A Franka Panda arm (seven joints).
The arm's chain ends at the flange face. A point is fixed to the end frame.
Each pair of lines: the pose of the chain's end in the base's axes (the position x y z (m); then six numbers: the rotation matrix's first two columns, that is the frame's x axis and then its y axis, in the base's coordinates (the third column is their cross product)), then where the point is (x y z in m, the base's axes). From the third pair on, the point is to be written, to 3 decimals.
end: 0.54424, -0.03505, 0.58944, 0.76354, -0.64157, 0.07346, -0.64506, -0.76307, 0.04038
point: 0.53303 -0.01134 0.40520
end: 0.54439, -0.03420, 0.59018, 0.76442, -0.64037, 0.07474, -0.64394, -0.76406, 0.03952
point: 0.53343 -0.01054 0.40592
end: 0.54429, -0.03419, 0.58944, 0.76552, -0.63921, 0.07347, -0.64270, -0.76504, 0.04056
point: 0.533 -0.011 0.405
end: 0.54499, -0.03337, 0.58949, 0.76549, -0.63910, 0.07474, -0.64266, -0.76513, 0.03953
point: 0.534 -0.010 0.405
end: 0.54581, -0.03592, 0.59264, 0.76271, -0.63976, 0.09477, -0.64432, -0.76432, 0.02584
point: 0.539 -0.013 0.408
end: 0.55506, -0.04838, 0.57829, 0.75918, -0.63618, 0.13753, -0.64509, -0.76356, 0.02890
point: 0.554 -0.031 0.393
